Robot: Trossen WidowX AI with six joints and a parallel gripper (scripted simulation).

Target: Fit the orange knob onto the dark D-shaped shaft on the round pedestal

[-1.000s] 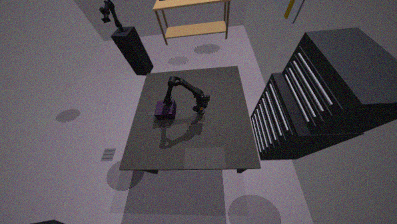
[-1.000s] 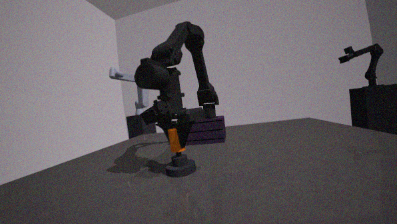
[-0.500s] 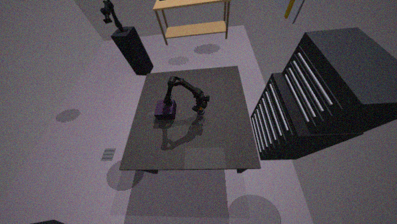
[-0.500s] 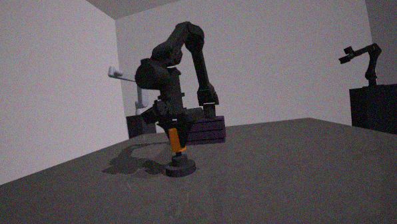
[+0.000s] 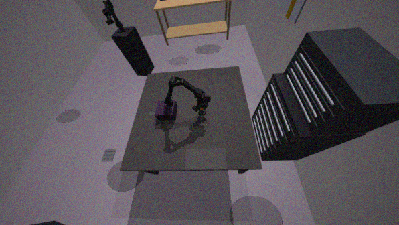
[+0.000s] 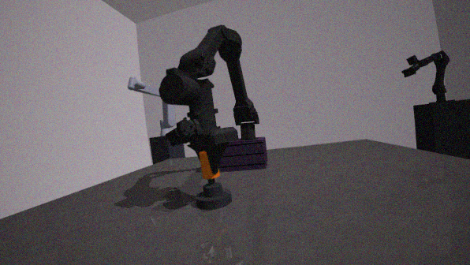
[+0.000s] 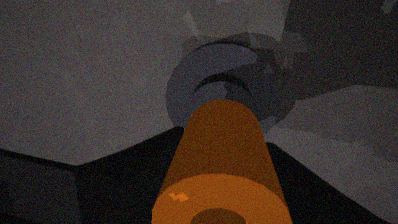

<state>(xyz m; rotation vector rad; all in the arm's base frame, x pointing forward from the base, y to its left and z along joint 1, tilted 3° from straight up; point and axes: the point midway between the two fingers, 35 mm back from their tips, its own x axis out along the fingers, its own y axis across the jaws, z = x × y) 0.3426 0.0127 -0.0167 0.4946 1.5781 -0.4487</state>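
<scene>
Right now my gripper tip is 20 mm below the orange knob. From my gripper tip the other things lie so: D-shaped shaft (40 mm below).
</scene>
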